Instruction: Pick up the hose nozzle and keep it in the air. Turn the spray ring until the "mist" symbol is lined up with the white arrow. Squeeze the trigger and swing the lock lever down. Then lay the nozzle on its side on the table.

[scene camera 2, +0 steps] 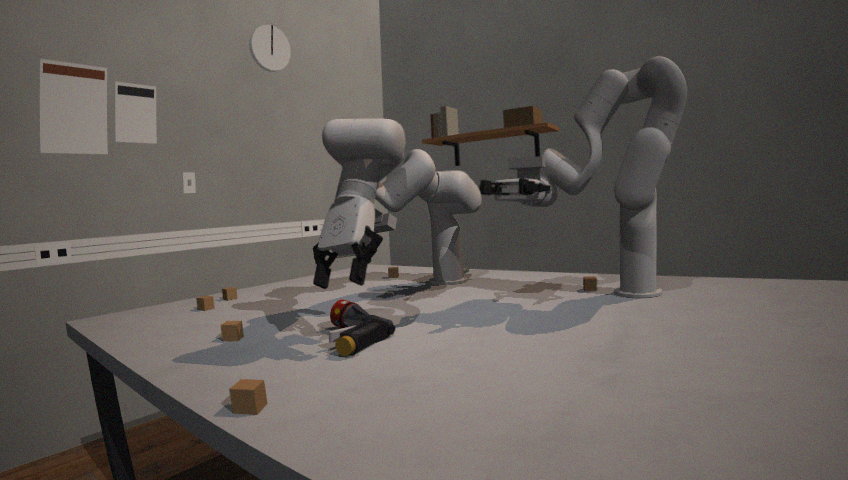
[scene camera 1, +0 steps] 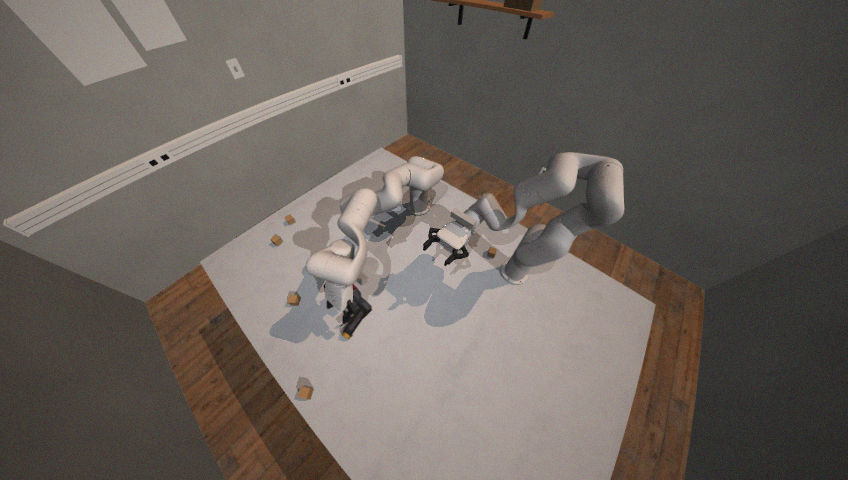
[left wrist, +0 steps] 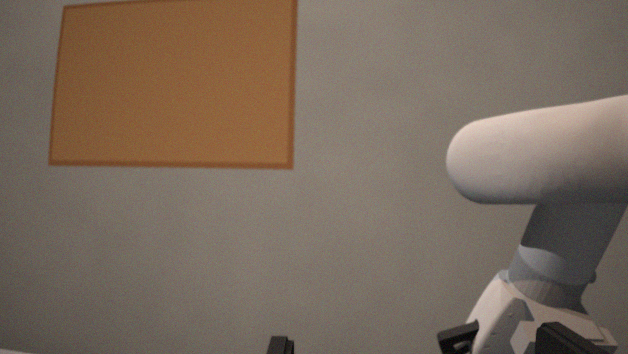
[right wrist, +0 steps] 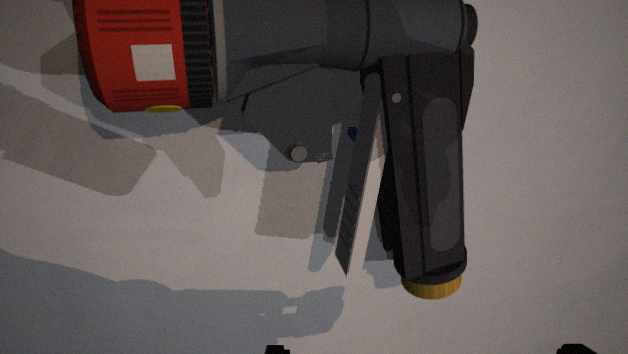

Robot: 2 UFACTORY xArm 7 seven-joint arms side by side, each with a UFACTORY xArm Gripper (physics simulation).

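The hose nozzle lies on its side on the table, with a black handle and yellow end cap. Its red spray ring shows a white square and a yellow spot in the right wrist view. I cannot make out the mist symbol, white arrow or lock lever. The trigger stands apart from the handle. My right gripper is open, pointing down above the nozzle. My left gripper is open and empty, raised well away from the nozzle.
Small wooden blocks lie along the table's left side. Another block is near the left arm's base. A shelf hangs on the back wall.
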